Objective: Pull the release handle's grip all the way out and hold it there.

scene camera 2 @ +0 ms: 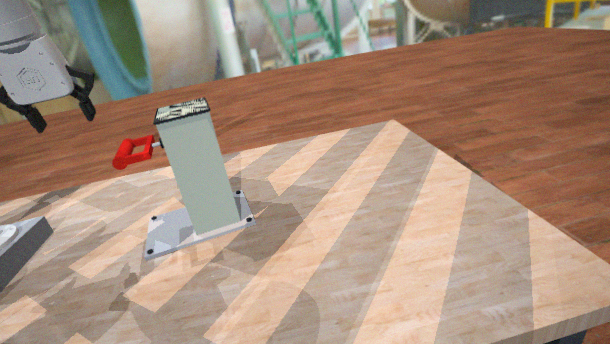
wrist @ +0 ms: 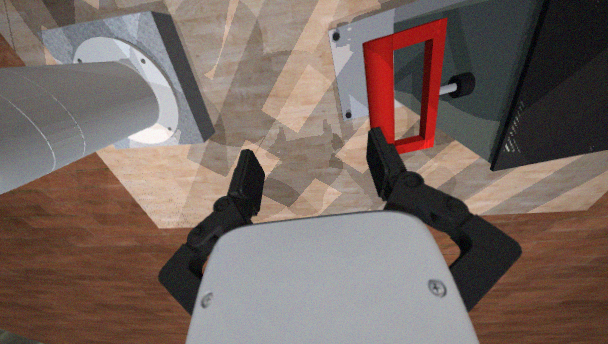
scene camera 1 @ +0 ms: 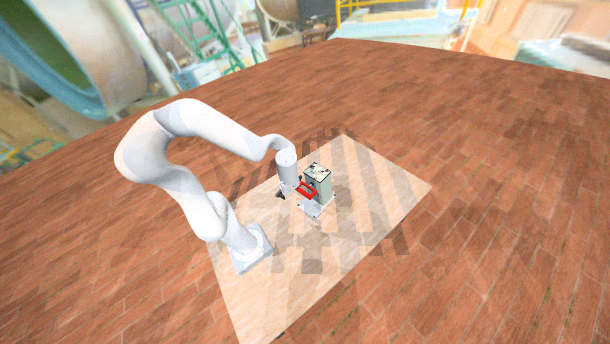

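The release handle (scene camera 1: 302,194) (scene camera 2: 122,155) (wrist: 381,90) is a red rectangular loop with a thick round grip bar on its outer side. A short pale rod (scene camera 2: 157,145) (wrist: 448,89) joins it to the side of a grey-green post (scene camera 1: 325,192) (scene camera 2: 200,175) (wrist: 480,55). My gripper (scene camera 1: 291,188) (scene camera 2: 64,121) (wrist: 310,152) is open and empty. In scene camera 2 its fingertips are above and to the left of the handle. In the wrist view the right fingertip overlaps the lower end of the grip bar, and the left fingertip is well left of it; contact cannot be told.
The post stands on a bolted grey base plate (scene camera 1: 313,211) (scene camera 2: 167,232) (wrist: 352,85). The post's top cap (scene camera 1: 317,171) (scene camera 2: 182,111) is black and pale. The arm's own base (scene camera 1: 265,245) (scene camera 2: 30,245) (wrist: 180,75) stands on the same wooden table (scene camera 1: 390,185) (scene camera 2: 400,225).
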